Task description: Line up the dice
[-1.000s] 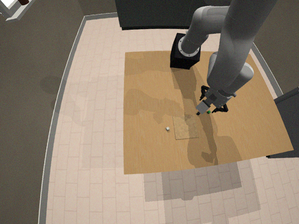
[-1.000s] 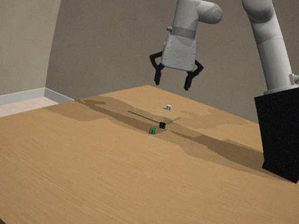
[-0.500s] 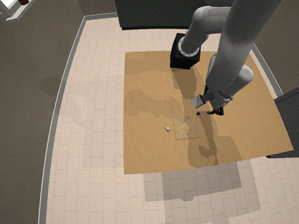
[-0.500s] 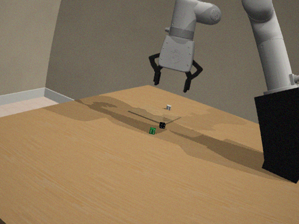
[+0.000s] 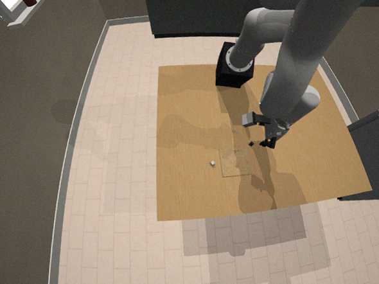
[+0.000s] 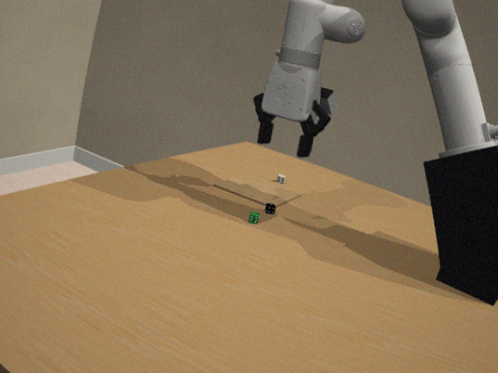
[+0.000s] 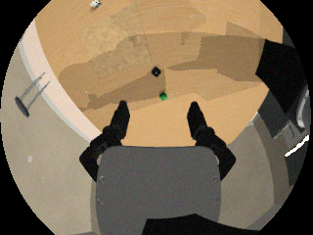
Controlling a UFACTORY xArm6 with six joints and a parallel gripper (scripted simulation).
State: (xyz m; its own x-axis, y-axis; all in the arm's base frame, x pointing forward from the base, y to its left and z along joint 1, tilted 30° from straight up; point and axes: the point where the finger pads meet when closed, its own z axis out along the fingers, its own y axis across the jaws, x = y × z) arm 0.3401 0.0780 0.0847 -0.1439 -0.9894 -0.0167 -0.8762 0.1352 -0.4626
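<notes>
Now: hand 130 mm above the black die. Also, from my hand: white die 80 mm ahead, 210 mm to the right, 130 mm below; then thin tan mat 80 mm ahead, 100 mm to the right, 130 mm below; then green die 10 mm behind, 70 mm to the left, 130 mm below.
</notes>
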